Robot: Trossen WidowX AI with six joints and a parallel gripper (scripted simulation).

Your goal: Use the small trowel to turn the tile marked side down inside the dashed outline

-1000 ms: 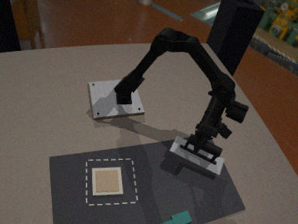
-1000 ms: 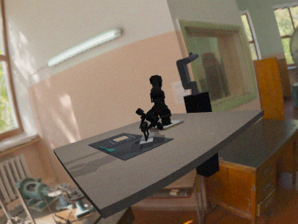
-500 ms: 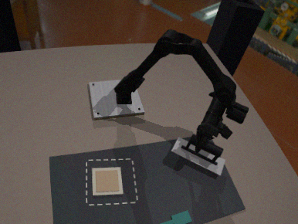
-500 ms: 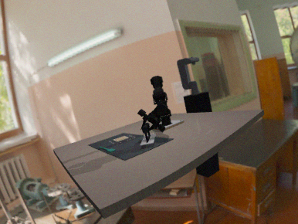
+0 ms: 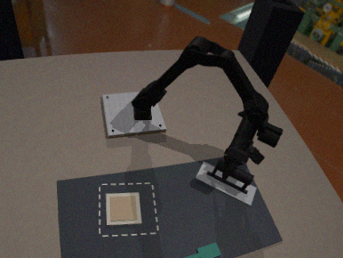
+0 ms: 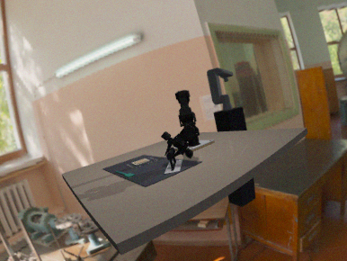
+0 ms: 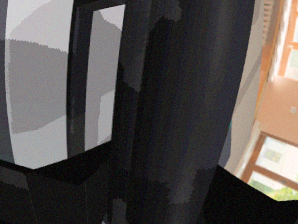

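The trowel is 2 cm behind my gripper tip, 1 cm to the left of it and 1 cm below it. Also, from my gripper tip: tile: 31 cm to the right, 5 cm below, 5 cm ahead; then dark mat: 17 cm to the right, 8 cm ahead, 7 cm below; then teal strip: 22 cm ahead, 13 cm to the right, 5 cm below.
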